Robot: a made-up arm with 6 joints. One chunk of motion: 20 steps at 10 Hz.
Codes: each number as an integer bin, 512 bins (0 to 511) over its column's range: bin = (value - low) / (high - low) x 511, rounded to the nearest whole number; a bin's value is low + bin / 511 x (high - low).
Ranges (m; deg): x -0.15..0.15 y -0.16..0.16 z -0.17..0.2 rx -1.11..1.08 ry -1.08..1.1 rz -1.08..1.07
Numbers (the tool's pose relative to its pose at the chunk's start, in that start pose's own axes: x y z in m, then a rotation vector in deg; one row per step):
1: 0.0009 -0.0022 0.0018 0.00 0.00 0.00
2: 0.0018 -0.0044 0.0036 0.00 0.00 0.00
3: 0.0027 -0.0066 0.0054 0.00 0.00 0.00
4: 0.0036 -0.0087 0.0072 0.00 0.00 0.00
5: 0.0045 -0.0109 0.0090 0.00 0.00 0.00
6: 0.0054 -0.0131 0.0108 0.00 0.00 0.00
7: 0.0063 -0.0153 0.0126 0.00 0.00 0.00
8: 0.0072 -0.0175 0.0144 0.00 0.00 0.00
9: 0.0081 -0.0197 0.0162 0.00 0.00 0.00
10: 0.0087 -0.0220 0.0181 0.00 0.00 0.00
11: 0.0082 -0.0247 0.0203 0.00 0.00 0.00
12: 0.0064 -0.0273 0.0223 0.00 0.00 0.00
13: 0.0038 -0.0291 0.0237 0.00 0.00 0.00
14: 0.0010 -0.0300 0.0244 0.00 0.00 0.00
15: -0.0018 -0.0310 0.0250 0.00 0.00 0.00
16: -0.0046 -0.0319 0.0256 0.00 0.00 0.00
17: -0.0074 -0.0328 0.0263 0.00 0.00 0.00
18: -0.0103 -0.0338 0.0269 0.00 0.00 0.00
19: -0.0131 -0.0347 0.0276 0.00 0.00 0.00
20: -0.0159 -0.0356 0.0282 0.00 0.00 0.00
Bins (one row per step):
1: 257 252 237 259 253 257
2: 259 248 240 259 253 257
3: 260 245 242 259 253 257
4: 262 242 245 259 253 257
5: 263 238 247 259 253 257
6: 265 235 250 259 253 257
7: 266 231 252 259 253 257
8: 268 228 255 259 253 257
9: 269 224 257 259 253 257
10: 270 220 260 259 253 257
11: 269 216 263 259 253 257
12: 266 212 266 259 253 257
13: 262 209 268 259 253 257
14: 257 208 268 259 253 257
15: 252 206 269 259 253 257
16: 248 205 270 259 253 257
17: 243 203 271 259 253 257
18: 238 202 272 259 253 257
19: 233 200 273 259 253 257
20: 228 199 274 259 253 257

